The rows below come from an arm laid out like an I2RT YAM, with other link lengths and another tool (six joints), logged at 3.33 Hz.
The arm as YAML. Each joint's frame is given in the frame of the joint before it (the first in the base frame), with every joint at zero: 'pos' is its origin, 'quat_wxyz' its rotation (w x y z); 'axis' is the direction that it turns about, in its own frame. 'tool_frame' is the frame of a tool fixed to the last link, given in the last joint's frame.
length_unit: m
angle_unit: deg
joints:
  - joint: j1
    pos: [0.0, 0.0, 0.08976]
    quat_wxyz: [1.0, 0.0, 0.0, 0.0]
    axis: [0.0, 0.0, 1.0]
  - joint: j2
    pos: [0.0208, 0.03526, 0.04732]
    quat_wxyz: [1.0, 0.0, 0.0, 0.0]
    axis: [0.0, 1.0, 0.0]
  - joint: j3
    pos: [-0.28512, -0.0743, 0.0]
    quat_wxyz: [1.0, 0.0, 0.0, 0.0]
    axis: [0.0, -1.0, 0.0]
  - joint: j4
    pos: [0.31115, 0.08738, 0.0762]
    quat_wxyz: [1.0, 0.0, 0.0, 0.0]
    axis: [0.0, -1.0, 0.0]
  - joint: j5
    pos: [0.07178, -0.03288, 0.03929]
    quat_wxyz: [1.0, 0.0, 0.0, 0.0]
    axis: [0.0, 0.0, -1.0]
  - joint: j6
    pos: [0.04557, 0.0, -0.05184]
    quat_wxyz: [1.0, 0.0, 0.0, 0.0]
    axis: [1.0, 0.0, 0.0]
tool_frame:
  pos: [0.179, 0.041, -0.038]
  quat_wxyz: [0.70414, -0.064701, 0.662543, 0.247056]
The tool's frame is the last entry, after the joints.
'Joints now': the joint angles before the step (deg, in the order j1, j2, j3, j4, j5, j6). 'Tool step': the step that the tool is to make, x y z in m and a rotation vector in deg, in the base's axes. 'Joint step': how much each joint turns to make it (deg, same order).
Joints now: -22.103 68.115 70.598 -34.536 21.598 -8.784
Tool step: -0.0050 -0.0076 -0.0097 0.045 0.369 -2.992
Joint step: -0.034 0.143 -1.361 0.508 2.546 1.638
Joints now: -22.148 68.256 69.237 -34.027 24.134 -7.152
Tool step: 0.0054 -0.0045 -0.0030 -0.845 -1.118 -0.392
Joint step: -0.011 0.031 -1.552 2.983 0.515 -0.111
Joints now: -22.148 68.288 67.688 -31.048 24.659 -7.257
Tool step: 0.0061 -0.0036 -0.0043 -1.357 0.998 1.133
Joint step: 0.006 1.048 -0.277 1.819 -0.111 -2.179
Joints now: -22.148 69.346 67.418 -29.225 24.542 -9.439
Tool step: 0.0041 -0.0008 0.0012 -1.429 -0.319 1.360
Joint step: -0.001 -0.338 -0.973 2.247 -0.567 -1.893
